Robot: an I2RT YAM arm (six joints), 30 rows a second.
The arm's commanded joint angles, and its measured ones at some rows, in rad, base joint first. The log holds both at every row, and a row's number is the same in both.
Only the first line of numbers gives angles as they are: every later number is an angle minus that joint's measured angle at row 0.
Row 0, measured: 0.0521 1.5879 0.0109 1.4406 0.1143 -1.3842
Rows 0 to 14, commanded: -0.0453 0.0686 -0.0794 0.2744 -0.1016 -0.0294; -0.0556 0.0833 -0.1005 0.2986 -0.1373 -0.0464; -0.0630 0.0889 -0.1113 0.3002 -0.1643 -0.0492; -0.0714 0.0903 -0.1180 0.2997 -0.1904 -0.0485; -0.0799 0.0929 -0.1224 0.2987 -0.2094 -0.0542; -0.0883 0.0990 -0.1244 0.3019 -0.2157 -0.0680; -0.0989 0.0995 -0.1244 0.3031 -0.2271 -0.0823; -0.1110 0.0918 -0.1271 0.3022 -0.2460 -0.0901; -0.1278 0.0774 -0.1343 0.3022 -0.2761 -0.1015; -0.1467 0.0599 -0.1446 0.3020 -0.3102 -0.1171; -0.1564 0.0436 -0.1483 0.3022 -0.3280 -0.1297; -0.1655 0.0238 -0.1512 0.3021 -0.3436 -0.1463; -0.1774 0.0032 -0.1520 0.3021 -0.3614 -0.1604; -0.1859 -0.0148 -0.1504 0.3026 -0.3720 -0.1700; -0.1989 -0.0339 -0.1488 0.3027 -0.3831 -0.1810
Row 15, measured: -0.1767 0.0221 -0.0004 0.0500 -0.2865 -0.1362
